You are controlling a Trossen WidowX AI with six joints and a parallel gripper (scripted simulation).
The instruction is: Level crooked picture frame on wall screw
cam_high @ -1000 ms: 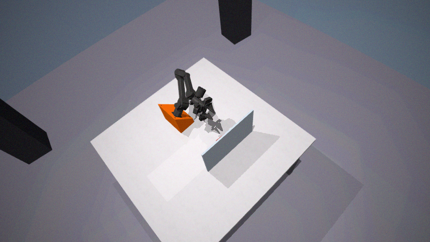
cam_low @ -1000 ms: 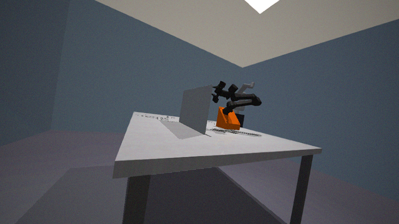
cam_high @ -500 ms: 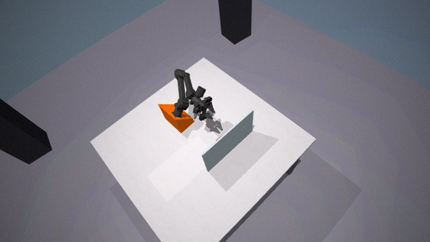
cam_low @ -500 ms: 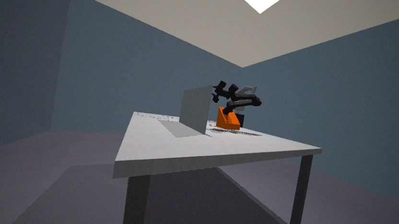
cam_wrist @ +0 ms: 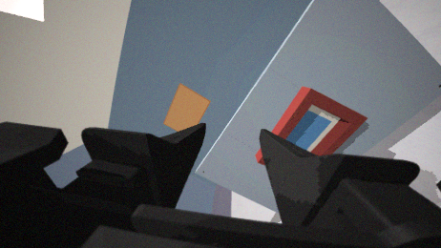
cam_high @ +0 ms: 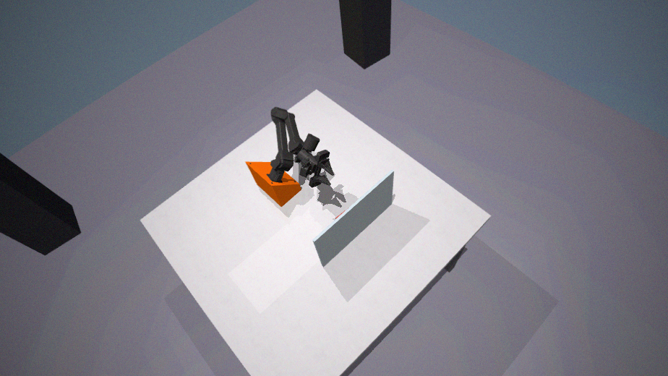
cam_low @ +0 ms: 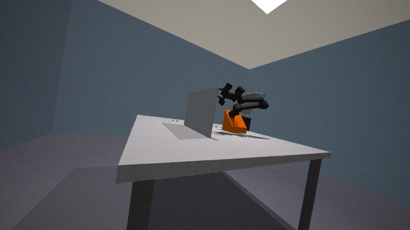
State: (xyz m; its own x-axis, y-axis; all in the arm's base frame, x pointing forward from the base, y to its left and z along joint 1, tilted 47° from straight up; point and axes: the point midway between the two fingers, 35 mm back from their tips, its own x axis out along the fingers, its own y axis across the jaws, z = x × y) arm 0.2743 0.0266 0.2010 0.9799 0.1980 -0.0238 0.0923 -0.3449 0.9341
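Right now the picture frame is 13 cm ahead of my gripper tip and 17 cm below it. The rest, counted from my gripper tip: wall panel 14 cm ahead, 1 cm to the left, 17 cm below.
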